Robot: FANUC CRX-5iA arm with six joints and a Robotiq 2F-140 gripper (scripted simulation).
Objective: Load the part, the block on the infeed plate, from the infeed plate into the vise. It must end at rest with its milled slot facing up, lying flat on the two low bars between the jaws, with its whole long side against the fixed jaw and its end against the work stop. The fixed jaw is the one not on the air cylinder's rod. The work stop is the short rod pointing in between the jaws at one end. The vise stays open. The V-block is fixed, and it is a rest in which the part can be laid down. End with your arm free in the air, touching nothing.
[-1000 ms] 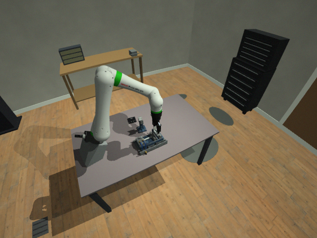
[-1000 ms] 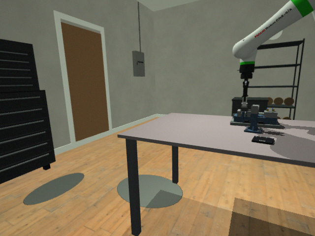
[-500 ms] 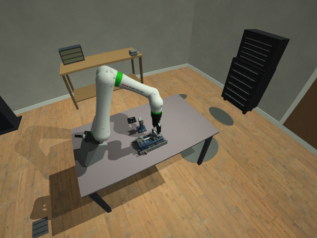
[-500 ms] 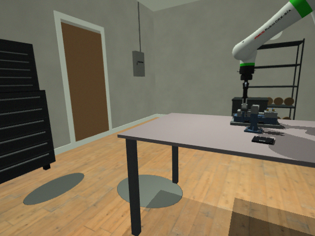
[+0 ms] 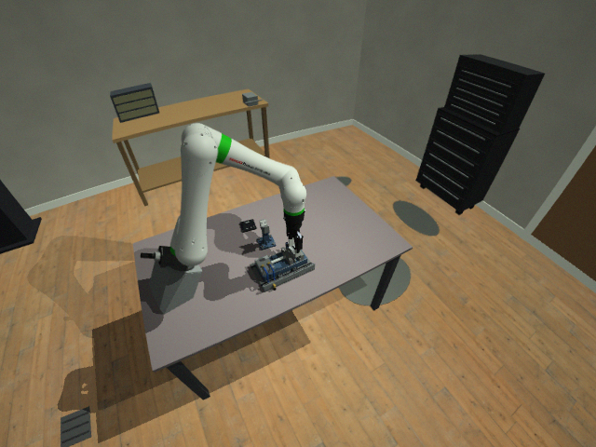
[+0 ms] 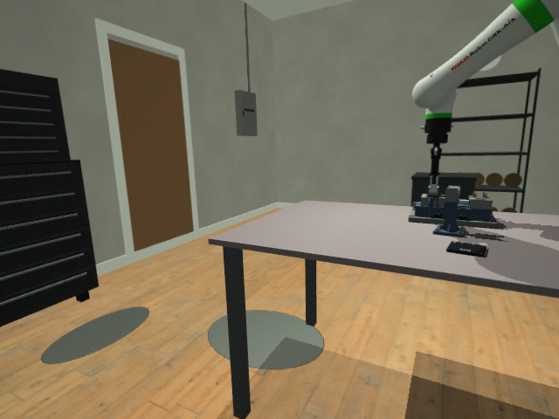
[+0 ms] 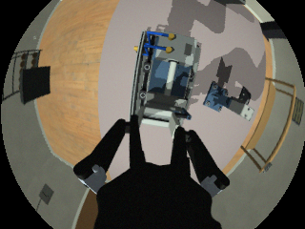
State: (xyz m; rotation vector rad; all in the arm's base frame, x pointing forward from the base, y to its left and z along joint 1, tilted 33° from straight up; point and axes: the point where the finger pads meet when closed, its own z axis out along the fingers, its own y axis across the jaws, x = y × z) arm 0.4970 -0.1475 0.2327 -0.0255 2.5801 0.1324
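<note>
Right now my hand is 20 mm above the part. Also, from my hand: air cylinder: 160 mm behind, 10 mm to the left, 70 mm below; then vise: 70 mm behind, 20 mm to the left, 100 mm below; then black infeed plate: 130 mm behind, 410 mm to the left, 140 mm below.
</note>
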